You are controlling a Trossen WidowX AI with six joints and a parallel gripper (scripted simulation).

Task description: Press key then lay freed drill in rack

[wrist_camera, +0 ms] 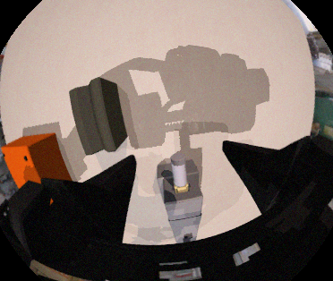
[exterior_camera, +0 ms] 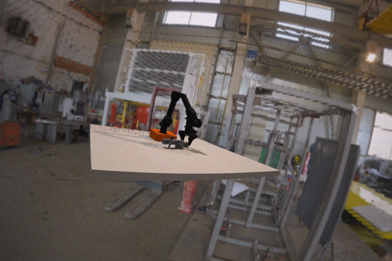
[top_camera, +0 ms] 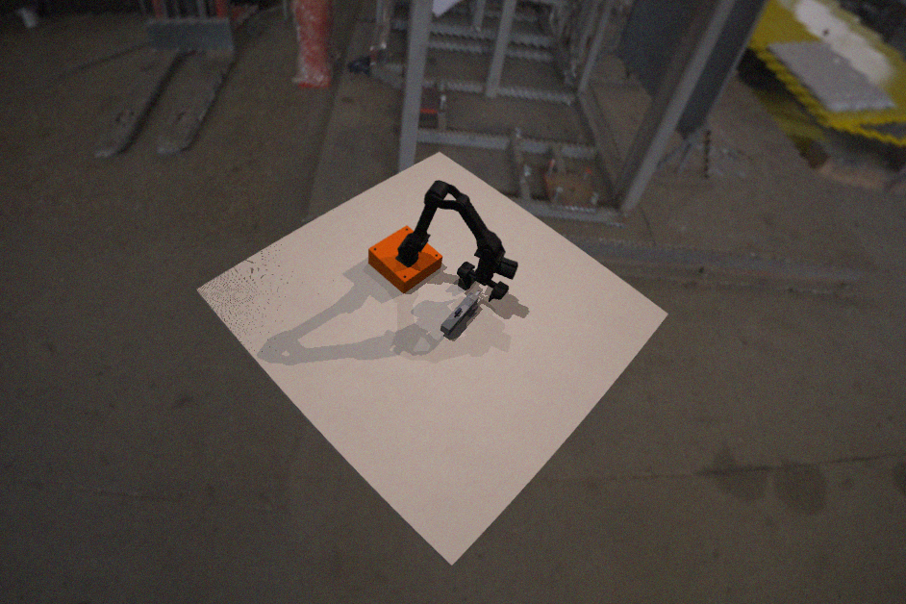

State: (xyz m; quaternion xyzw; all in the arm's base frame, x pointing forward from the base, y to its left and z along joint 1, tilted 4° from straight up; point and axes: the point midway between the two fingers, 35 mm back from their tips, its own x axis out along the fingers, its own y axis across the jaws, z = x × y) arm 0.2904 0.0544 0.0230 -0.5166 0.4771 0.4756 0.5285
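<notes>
Now: the drill 6 cm to the right of my gripper tip and 1 cm above it. The rest, counted from my gripper tip: dark key: 14 cm to the right, 1 cm behind, 1 cm above.
</notes>
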